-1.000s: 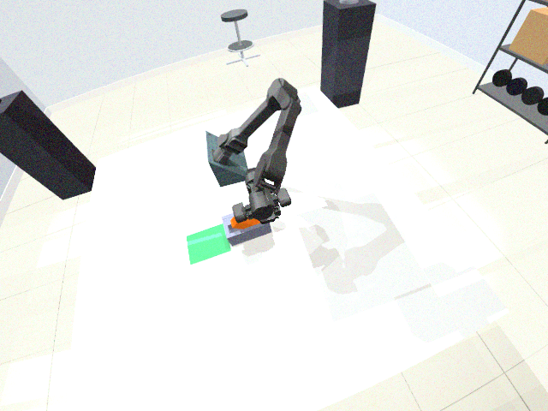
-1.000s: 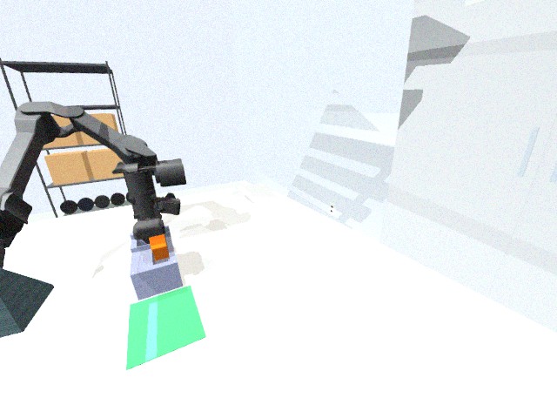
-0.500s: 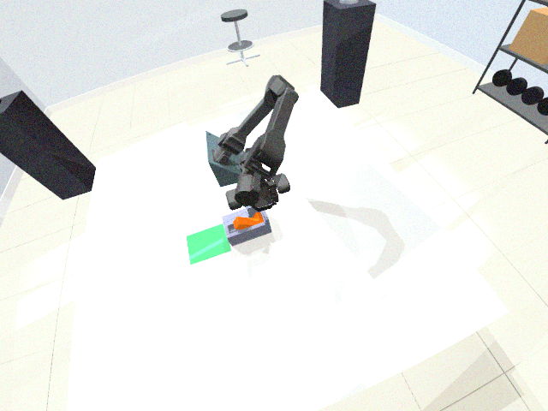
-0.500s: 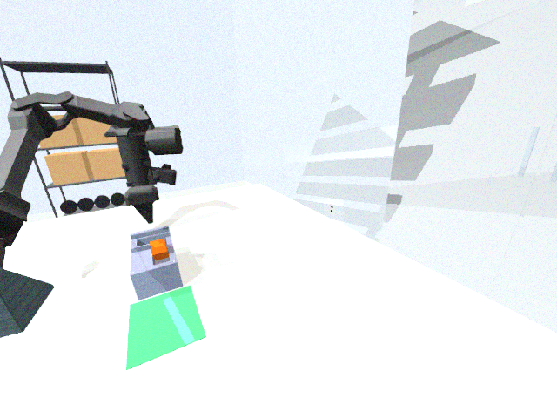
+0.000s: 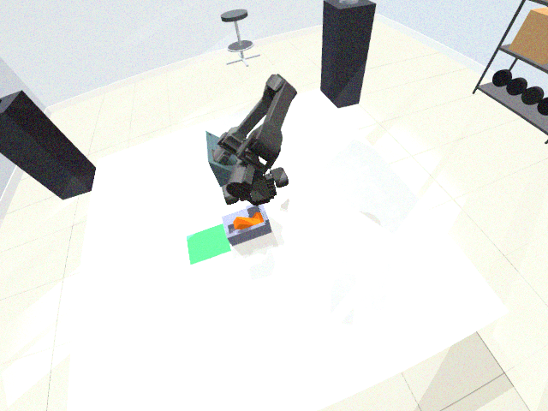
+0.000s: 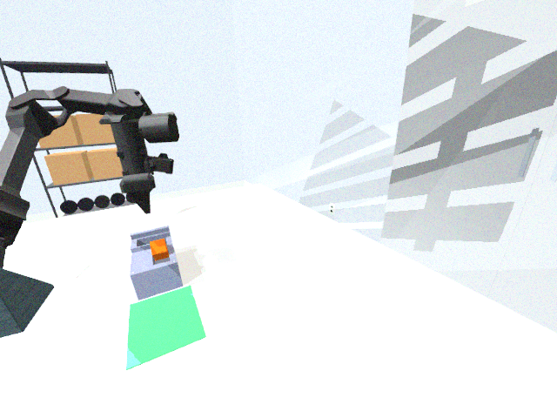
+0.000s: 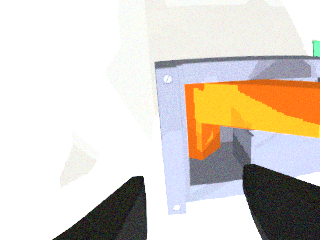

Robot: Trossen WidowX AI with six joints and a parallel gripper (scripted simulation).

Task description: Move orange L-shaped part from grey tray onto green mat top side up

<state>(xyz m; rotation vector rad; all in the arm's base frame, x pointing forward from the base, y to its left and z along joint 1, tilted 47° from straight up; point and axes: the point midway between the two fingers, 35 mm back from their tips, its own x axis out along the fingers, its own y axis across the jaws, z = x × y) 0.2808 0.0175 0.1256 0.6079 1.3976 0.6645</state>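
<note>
My gripper tip is now 10 cm above the orange L-shaped part and 4 cm to the left of it. Round my gripper tip: green mat: 22 cm to the right, 16 cm below, 1 cm ahead.
</note>
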